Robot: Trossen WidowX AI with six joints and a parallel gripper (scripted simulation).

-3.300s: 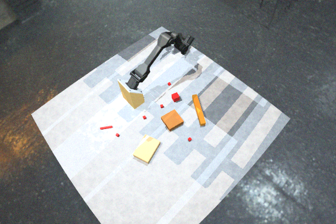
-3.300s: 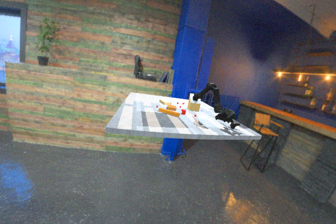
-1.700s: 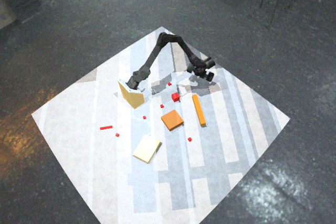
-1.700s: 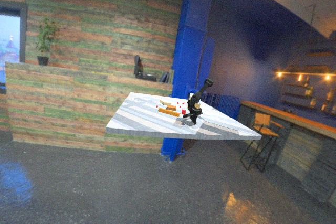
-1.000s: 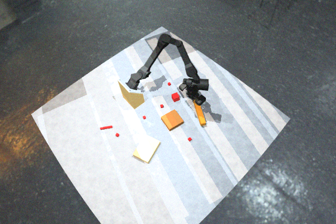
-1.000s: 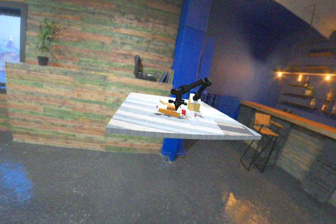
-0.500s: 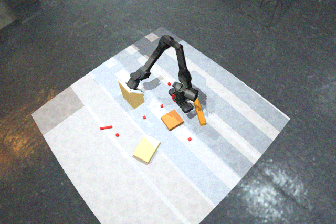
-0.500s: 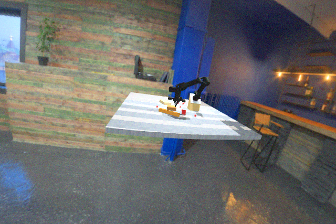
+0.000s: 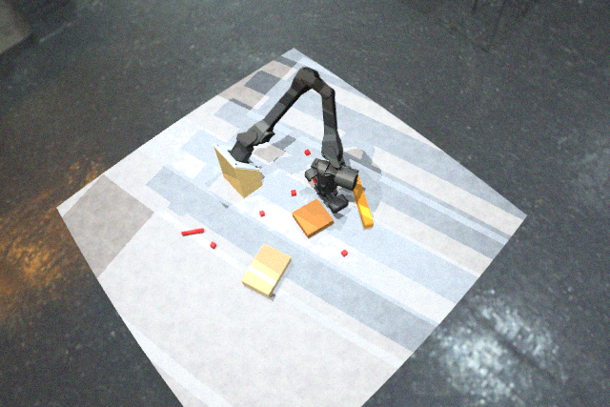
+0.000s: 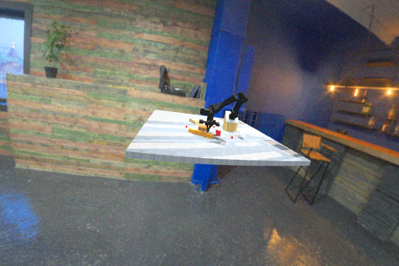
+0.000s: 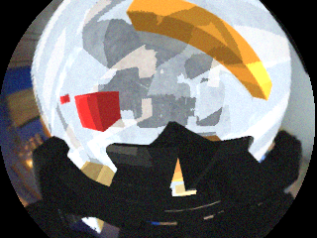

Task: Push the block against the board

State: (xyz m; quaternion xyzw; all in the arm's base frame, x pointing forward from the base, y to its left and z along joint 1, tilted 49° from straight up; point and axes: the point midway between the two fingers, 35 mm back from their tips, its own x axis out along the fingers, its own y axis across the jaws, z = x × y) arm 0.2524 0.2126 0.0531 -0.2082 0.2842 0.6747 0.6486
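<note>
The square block lies 3 cm ahead of my gripper tip, 8 cm to the right of it and 1 cm above it. Round my gripper tip: tan flat block 9 cm ahead, 32 cm to the right, 1 cm above; board 8 cm ahead, 10 cm to the left, 1 cm above; red cube 9 cm behind, 4 cm to the left, 1 cm above.
</note>
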